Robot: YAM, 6 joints.
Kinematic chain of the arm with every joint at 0, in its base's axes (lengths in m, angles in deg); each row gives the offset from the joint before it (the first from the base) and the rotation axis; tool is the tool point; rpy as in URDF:
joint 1: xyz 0 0 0.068 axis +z
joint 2: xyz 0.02 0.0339 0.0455 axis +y
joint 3: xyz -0.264 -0.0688 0 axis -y
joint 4: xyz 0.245 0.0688 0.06 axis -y
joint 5: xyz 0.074 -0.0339 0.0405 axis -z
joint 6: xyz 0.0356 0 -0.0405 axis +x
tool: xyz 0 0 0 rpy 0 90 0
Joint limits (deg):
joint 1: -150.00..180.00
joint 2: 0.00..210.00
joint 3: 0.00..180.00
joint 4: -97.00..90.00
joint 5: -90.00..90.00
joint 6: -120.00..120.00
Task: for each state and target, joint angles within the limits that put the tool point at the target. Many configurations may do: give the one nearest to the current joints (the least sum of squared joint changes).
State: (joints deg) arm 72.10 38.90 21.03 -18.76 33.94 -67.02
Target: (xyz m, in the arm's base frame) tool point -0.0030 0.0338 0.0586
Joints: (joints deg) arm 99.76 50.85 0.00 -50.05 4.47 -67.02
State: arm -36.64 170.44 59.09 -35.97 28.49 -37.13
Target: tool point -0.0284 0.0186 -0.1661
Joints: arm -49.26 204.34 53.47 -29.59 15.28 -37.13
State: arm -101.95 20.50 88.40 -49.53 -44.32 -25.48
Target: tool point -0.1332 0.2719 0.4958
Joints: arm -59.60 13.49 114.87 -35.80 -39.57 -25.48
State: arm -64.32 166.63 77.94 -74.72 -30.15 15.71
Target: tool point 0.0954 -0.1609 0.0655
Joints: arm -64.49 134.72 50.87 -97.00 -28.17 15.71
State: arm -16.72 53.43 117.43 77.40 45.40 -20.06
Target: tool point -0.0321 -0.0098 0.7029
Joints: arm -19.04 73.75 133.71 55.18 33.67 -20.06
